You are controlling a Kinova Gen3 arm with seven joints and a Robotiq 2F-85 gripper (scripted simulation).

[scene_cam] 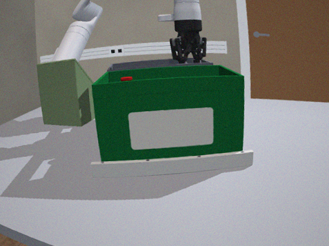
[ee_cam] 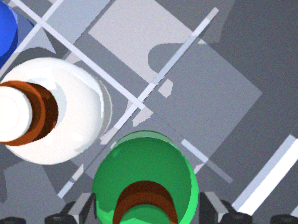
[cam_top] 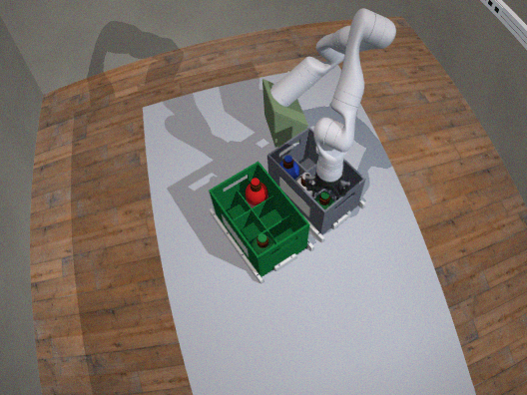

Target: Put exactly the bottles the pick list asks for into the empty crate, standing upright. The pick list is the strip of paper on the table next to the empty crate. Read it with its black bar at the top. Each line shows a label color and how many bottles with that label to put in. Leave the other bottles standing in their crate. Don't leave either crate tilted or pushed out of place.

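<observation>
The white-label bottle is 7 cm below my hand, 7 cm behind it and 5 cm to the right of it. The rest, counted from my hand: grey crate 10 cm behind, 7 cm below, 1 cm to the right; green crate 21 cm to the right, 7 cm below, 2 cm ahead; blue-label bottle 15 cm behind, 9 cm to the right, 7 cm below.
</observation>
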